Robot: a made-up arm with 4 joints. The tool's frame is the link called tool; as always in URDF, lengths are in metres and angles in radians. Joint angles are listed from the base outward. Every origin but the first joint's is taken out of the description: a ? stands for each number. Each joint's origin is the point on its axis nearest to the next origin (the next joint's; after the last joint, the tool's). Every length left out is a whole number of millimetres.
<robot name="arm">
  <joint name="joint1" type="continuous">
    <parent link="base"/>
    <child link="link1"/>
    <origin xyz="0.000 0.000 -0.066" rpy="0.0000 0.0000 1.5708"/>
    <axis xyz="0 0 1"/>
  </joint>
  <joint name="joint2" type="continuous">
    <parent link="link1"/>
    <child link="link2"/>
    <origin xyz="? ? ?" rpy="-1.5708 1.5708 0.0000"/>
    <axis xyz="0 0 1"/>
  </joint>
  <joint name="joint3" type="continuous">
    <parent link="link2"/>
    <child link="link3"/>
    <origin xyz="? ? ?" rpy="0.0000 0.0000 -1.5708"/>
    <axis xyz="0 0 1"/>
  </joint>
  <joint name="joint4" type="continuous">
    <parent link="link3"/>
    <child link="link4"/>
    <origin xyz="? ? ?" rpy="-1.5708 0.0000 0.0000"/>
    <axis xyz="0 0 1"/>
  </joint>
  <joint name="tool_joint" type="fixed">
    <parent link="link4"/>
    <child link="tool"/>
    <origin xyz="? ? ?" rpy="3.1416 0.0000 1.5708"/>
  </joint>
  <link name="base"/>
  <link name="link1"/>
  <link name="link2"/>
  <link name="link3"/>
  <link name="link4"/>
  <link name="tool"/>
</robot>
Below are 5 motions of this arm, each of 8 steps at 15 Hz.
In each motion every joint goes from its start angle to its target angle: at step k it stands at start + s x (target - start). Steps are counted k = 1, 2, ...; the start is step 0. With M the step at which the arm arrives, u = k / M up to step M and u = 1 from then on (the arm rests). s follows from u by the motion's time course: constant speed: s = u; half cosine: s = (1 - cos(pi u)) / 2; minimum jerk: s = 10 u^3 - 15 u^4 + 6 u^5.
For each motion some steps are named. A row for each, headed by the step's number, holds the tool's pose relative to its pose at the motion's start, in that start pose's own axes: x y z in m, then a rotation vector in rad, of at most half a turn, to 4 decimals.
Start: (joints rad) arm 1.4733 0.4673 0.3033 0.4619
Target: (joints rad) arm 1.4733 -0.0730 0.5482 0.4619
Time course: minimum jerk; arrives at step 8
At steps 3, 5, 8:
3: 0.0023 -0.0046 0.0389 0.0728 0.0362 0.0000
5: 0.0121 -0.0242 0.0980 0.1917 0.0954 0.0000
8: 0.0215 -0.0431 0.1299 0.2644 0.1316 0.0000

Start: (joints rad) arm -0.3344 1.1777 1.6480 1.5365
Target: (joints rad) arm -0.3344 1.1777 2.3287 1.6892
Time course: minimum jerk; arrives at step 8
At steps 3, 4, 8:
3: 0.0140 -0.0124 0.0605 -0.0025 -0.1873 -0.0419
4: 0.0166 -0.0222 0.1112 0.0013 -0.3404 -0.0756
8: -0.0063 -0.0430 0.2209 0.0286 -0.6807 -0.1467

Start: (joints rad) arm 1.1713 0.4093 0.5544 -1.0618
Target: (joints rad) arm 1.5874 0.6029 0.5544 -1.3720
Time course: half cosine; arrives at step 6
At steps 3, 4, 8:
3: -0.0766 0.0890 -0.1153 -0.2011 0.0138 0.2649
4: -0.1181 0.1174 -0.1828 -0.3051 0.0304 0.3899
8: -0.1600 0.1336 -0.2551 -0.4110 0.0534 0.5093

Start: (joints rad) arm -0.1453 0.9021 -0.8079 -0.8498
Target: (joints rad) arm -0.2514 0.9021 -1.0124 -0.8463
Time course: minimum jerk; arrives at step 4
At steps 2, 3, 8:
2: 0.0320 -0.0050 0.0207 0.0693 -0.0752 -0.0548
3: 0.0564 -0.0114 0.0376 0.1213 -0.1373 -0.0984
8: 0.0625 -0.0134 0.0421 0.1345 -0.1538 -0.1098

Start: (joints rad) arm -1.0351 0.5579 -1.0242 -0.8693
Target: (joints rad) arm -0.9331 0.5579 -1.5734 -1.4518
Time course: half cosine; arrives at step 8
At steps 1, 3, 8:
1: -0.0007 0.0088 0.0045 0.0147 -0.0150 0.0256
3: -0.0135 0.0688 0.0424 0.1110 -0.1295 0.2062
8: -0.1044 0.1845 0.1649 0.2878 -0.4838 0.6436

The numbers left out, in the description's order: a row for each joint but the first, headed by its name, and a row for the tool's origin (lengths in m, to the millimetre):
joint2: 0.080 0.409 0.000
joint3: 0.038 -0.352 0.000
joint4: -0.032 0.104 0.000
tool: 0.010 0.283 0.000

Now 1 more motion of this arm.
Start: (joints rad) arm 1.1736 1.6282 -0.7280 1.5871
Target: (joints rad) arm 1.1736 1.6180 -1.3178 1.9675
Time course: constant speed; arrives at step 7
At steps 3, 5, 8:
3: -0.0400 -0.0467 -0.0749 -0.0251 0.2562 -0.1621
5: -0.0805 -0.0775 -0.1161 -0.0652 0.4249 -0.2675
8: -0.1297 -0.1076 -0.1470 -0.1238 0.5907 -0.3689

